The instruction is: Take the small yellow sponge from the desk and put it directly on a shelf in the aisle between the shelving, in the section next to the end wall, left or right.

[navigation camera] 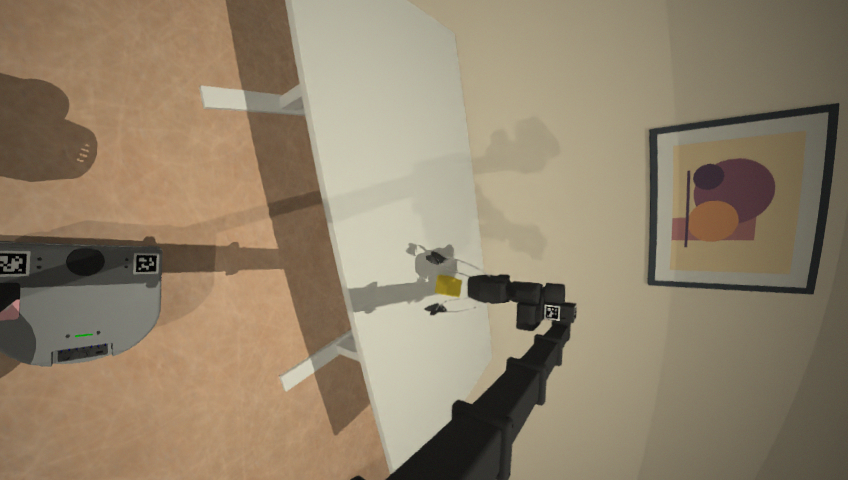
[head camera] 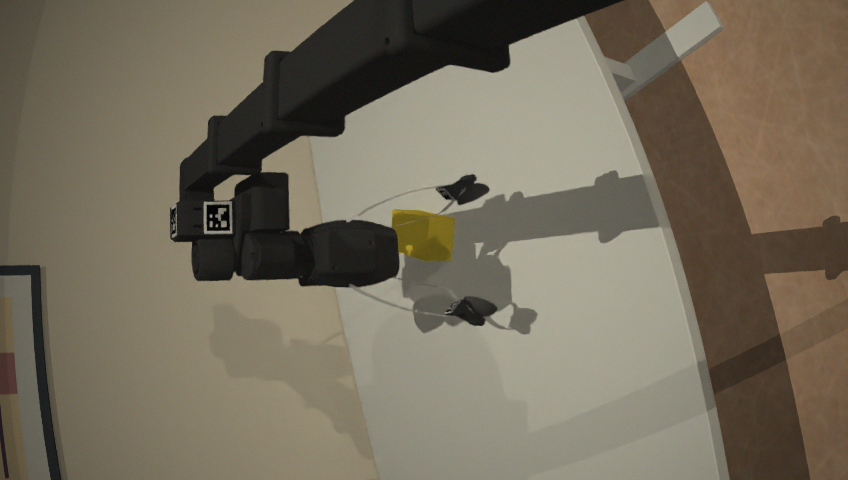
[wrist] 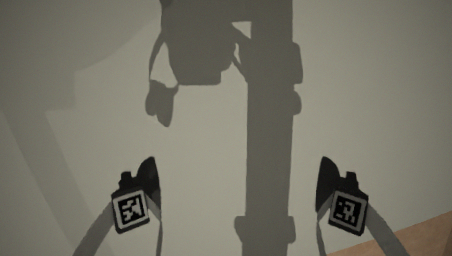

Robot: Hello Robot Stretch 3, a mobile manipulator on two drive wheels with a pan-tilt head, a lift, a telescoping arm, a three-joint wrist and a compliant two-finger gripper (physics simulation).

Labels:
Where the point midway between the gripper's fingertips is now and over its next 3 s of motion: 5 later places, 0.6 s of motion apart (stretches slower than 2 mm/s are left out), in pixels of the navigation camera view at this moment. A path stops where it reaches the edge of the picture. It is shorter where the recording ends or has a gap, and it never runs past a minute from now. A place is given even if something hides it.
The gripper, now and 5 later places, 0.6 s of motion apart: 426, 282; 418, 282; 401, 279; 399, 280; 398, 286; 408, 288

